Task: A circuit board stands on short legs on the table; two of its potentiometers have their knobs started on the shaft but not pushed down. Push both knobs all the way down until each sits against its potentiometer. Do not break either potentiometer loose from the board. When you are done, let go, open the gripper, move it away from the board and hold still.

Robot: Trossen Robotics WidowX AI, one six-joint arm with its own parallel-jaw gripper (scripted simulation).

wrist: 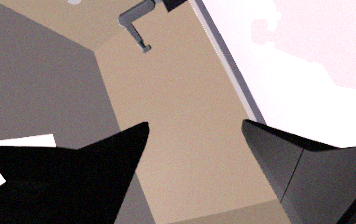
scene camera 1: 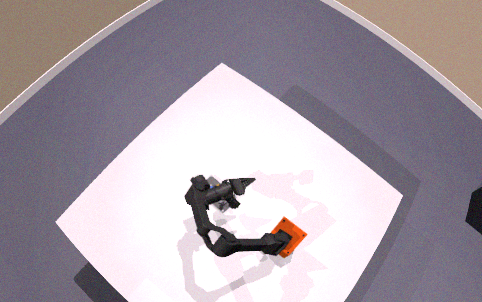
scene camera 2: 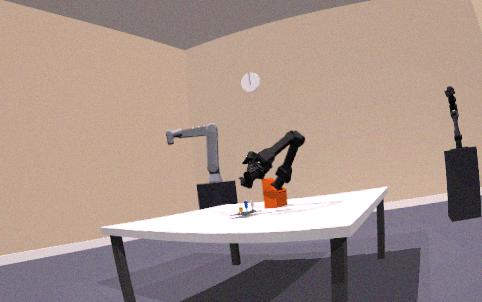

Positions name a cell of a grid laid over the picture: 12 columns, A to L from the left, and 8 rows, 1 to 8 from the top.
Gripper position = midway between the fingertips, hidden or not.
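My gripper (scene camera 1: G5) is open with nothing in it, and you can see the gripper (wrist: G5) in the wrist view too.
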